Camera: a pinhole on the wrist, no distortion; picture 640 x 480 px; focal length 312.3 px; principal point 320.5 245.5 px. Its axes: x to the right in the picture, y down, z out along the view. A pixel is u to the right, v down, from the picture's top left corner.
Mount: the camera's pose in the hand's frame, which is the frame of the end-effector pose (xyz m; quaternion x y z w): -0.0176 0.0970 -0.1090 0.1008 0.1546 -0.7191 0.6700
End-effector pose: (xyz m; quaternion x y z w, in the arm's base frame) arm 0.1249 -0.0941 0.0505 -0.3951 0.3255 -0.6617 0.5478
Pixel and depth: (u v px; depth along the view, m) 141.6 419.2 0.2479
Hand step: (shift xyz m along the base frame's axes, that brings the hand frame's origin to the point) 0.1902 -0.1687 -0.0146
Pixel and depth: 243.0 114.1 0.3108
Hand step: 0.2339 0.1081 0.0279
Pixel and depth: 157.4 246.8 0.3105
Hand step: 0.2715 -0.0413 -0.0028
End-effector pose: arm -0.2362 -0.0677 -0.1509 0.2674 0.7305 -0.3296 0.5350
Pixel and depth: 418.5 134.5 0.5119
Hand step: 0.0815 -0.4026 0.1476
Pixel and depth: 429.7 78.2 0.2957
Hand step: 0.0625 -0.1785 0.1469
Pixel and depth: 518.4 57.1 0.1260
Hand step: 0.0046 -0.0052 0.0944
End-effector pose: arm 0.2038 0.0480 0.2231 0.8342 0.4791 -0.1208 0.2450
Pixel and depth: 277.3 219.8 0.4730
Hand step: -0.0068 -0.2001 -0.2980
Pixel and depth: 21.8 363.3 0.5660
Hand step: 0.4929 -0.2699 -0.5084
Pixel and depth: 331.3 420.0 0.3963
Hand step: 0.0640 0.0728 -0.3199
